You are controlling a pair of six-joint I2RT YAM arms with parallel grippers.
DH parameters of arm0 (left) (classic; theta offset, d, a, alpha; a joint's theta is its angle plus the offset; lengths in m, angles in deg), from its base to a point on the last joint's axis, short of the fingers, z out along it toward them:
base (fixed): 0 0 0 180
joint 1: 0 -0.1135 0.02 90
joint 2: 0 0 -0.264 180
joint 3: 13.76 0 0.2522 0
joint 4: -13.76 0 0.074 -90
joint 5: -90 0 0 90
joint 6: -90 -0.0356 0 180
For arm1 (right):
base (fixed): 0 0 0 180
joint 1: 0 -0.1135 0.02 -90
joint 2: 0 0 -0.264 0
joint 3: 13.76 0 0.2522 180
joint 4: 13.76 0 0.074 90
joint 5: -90 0 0 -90
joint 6: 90 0.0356 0 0
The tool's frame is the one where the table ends.
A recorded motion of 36 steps. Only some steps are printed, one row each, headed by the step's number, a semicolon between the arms.
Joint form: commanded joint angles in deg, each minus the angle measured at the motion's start. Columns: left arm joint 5, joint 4, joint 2, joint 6, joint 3, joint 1; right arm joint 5, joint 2, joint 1, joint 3, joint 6, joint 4.
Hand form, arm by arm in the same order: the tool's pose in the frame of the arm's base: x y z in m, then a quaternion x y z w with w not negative. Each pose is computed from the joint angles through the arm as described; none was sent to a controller.
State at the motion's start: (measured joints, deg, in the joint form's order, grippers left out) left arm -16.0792 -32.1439 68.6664 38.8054 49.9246 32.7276; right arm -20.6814 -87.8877 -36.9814 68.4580 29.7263 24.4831
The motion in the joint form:
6: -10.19 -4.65 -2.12 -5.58 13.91 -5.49; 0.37 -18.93 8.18 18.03 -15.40 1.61
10: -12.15 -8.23 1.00 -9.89 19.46 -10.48; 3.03 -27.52 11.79 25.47 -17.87 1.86
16: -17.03 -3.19 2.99 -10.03 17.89 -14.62; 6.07 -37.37 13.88 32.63 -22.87 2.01
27: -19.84 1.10 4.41 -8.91 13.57 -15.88; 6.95 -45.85 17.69 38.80 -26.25 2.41
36: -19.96 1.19 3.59 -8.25 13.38 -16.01; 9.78 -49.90 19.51 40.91 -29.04 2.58
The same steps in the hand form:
6: 0.2099 -0.1258 0.3366 0.05079 0.88467 -0.38671 0.25539; 0.3748 0.1920 0.2596 -0.05022 0.91497 -0.01798 0.39997
10: 0.2282 -0.1115 0.3512 0.05037 0.88571 -0.37468 0.26945; 0.4169 0.1842 0.2381 -0.05222 0.92215 -0.02278 0.38261
16: 0.2466 -0.1011 0.3419 0.04126 0.87342 -0.39976 0.27501; 0.4535 0.1837 0.1996 -0.08960 0.93069 -0.02939 0.35345
27: 0.2550 -0.0990 0.3175 0.02975 0.87336 -0.41479 0.25358; 0.4873 0.1616 0.1616 -0.09247 0.93875 -0.04968 0.32823
36: 0.2523 -0.0976 0.3201 0.02623 0.87103 -0.41816 0.25646; 0.4992 0.1501 0.1373 -0.11087 0.94459 -0.04297 0.30596

